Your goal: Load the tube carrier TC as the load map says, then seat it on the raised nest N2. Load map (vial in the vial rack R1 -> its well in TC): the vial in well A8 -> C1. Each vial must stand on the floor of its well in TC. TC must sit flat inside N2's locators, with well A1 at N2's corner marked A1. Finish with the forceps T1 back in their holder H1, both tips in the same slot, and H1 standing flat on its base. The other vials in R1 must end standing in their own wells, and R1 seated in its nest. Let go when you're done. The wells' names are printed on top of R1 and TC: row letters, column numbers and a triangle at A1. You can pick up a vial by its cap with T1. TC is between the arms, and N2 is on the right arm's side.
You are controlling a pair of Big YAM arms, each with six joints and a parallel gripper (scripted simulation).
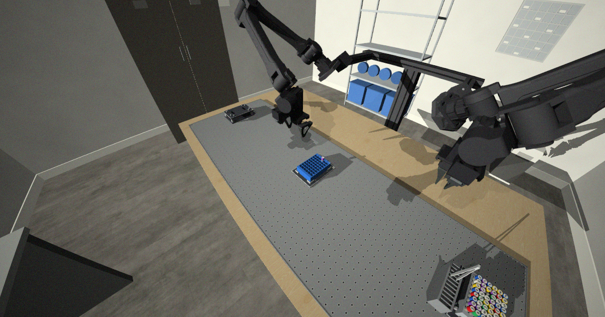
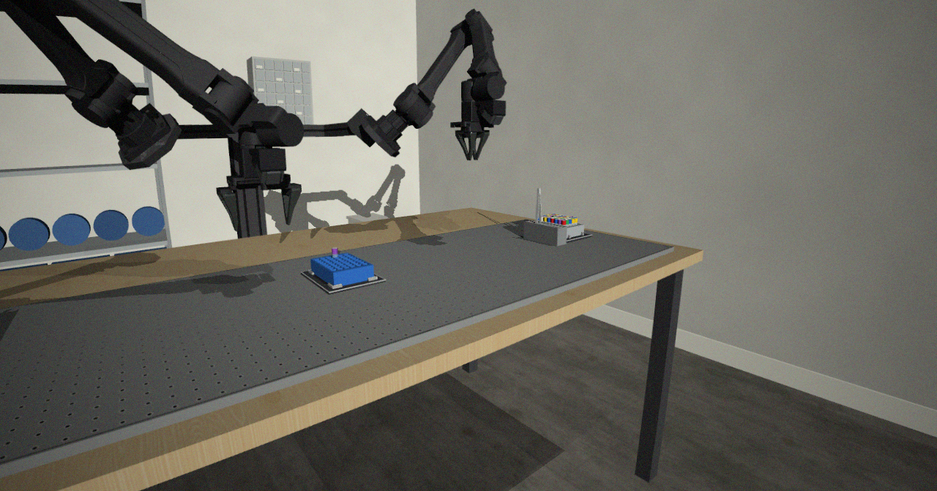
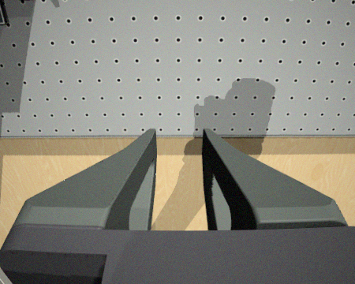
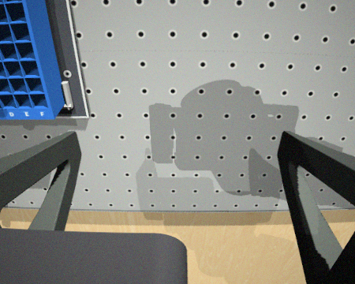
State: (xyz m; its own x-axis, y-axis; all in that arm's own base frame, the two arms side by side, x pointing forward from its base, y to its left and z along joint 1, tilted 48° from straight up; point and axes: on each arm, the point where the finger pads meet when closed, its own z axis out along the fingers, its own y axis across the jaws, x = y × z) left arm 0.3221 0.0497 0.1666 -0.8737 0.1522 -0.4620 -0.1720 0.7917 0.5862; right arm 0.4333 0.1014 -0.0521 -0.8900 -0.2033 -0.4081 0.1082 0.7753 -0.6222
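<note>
The blue tube carrier TC lies 2 cm ahead of my right hand, 14 cm to the left of it and 11 cm below it. Round my right hand: grey slotted holder H1: 9 cm ahead, 72 cm to the left, 12 cm below; then purple-capped vial: 2 cm behind, 15 cm to the left, 10 cm below; then raised nest N2: 4 cm ahead, 53 cm to the right, 10 cm below.
</note>
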